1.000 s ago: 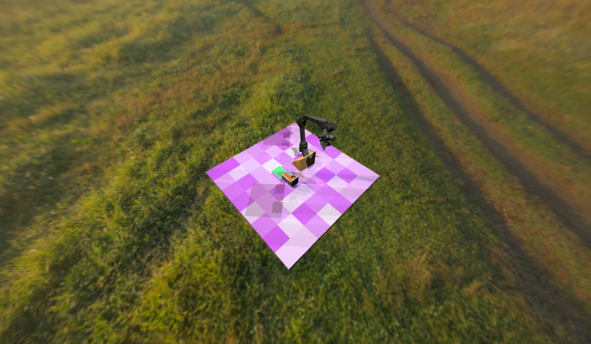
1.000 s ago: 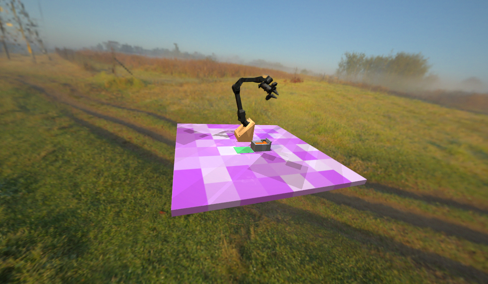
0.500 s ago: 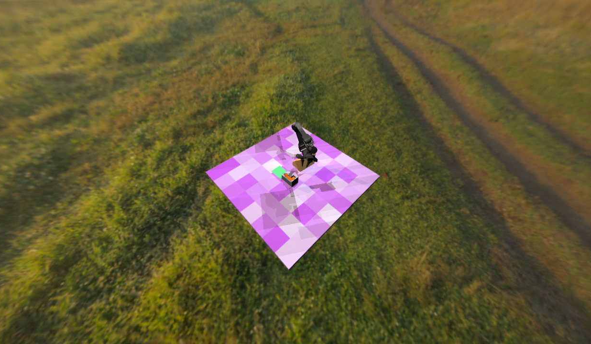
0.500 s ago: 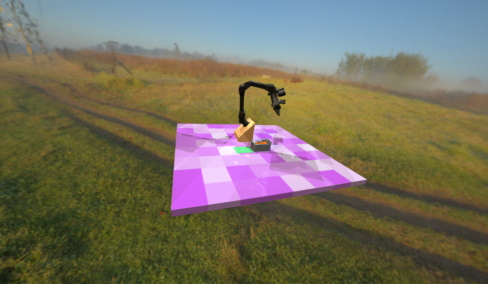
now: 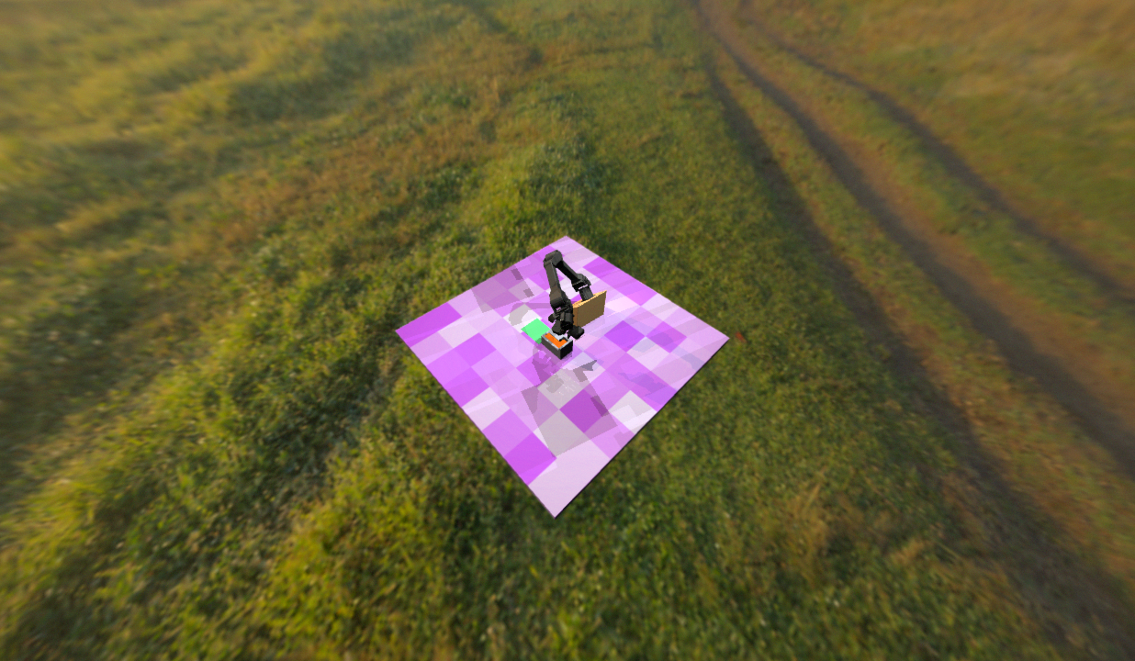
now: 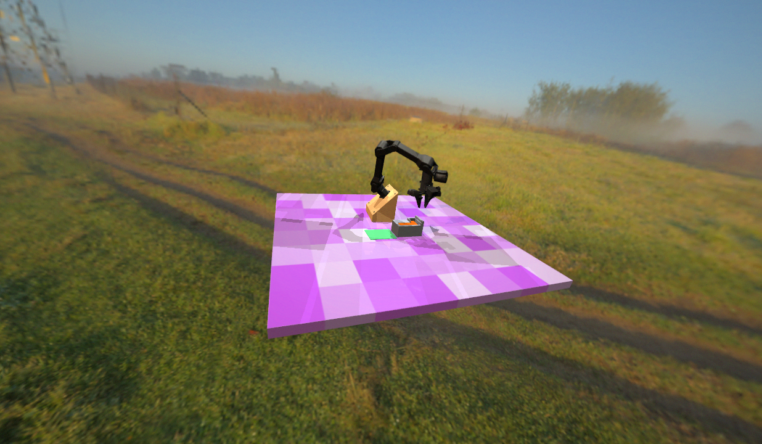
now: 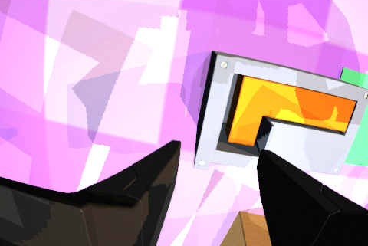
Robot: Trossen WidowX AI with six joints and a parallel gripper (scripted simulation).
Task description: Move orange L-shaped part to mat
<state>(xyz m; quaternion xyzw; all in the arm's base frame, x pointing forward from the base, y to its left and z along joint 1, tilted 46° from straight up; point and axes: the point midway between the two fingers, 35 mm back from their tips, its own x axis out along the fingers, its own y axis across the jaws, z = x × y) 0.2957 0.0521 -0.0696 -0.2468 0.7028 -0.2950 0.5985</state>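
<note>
Now: the orange L-shaped part 10 mm behind my gripper tip, 60 mm to the right of it and 100 mm below it. Also, from my gripper tip: green mat (20 mm behind, 220 mm to the right, 170 mm below).
</note>
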